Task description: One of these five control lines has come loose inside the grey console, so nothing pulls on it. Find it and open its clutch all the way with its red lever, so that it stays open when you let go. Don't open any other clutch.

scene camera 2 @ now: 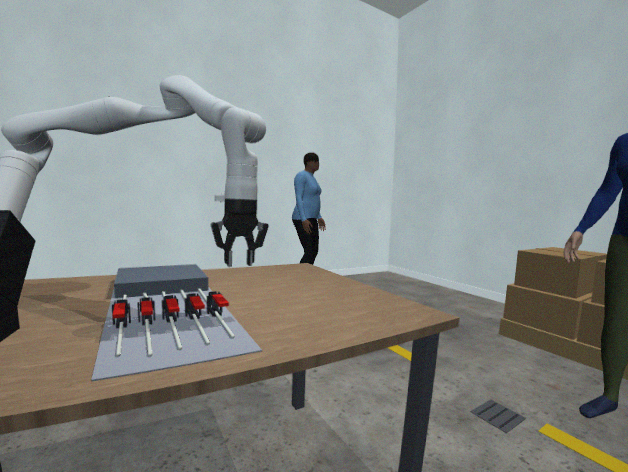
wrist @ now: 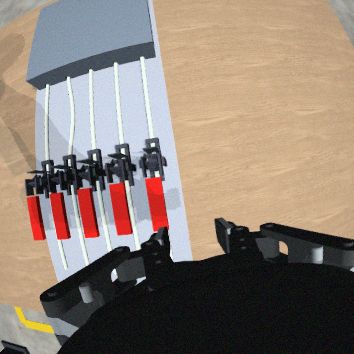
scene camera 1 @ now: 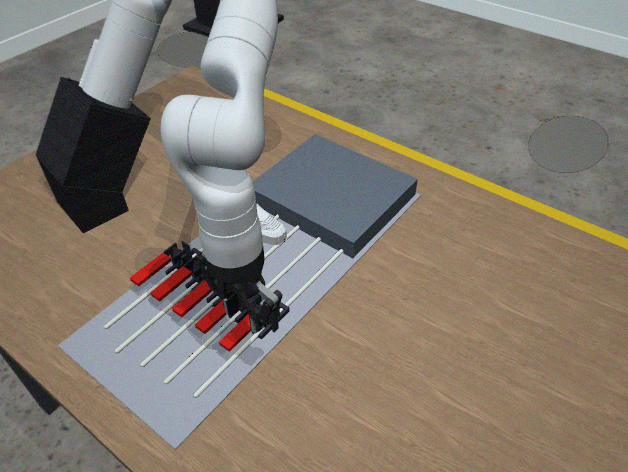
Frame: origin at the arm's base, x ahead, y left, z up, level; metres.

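Seen in the pictures: gripper, fingertip midpoint: [scene camera 2: 239, 265] [wrist: 191, 232] [scene camera 1: 245, 319]; arm's base, origin of the base link: [scene camera 1: 106, 97].
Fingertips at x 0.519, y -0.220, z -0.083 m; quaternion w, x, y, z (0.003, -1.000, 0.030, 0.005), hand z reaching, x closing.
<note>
Pixels of each thing's top centre, then the offset from my fingertips to it. Level surfaces: height alone.
- grey console, middle of its top: [scene camera 1: 332, 182] [wrist: 83, 17] [scene camera 2: 160, 272] dx -0.126, dy +0.426, dz -0.095 m
- rightmost lever, middle of its top: [wrist: 154, 189] [scene camera 1: 249, 321] [scene camera 2: 218, 296] dx -0.039, dy +0.044, dz -0.083 m
- grey-blue mat, its level: dz -0.139 m
- wooden table, its level: dz -0.142 m
Five pale lines run from the grey console [scene camera 1: 335, 187] [scene camera 2: 161, 275] [wrist: 95, 35] through five black clutches with red levers. In the wrist view the second line from the left [wrist: 73, 115] bows sideways between console and clutch; the other four look straight there. Its red lever [scene camera 1: 171, 283] [scene camera 2: 146, 306] [wrist: 60, 216] lies toward the lines' free ends, like the other levers. The rightmost lever [scene camera 1: 235, 335] [scene camera 2: 219, 300] [wrist: 157, 204] is nearest my gripper in the wrist view. My gripper [scene camera 2: 239, 257] [wrist: 191, 232] is open, empty and high above the table. The arm partly hides the lines in scene camera 1.
The clutches stand in a row on a grey-blue mat [scene camera 1: 172, 416] [scene camera 2: 228, 350] on the wooden table [scene camera 1: 456, 329] [scene camera 2: 324, 314] [wrist: 250, 125]. The neighbouring levers stand close together. One person stands beyond the table and another at the right near cardboard boxes [scene camera 2: 548, 304].
</note>
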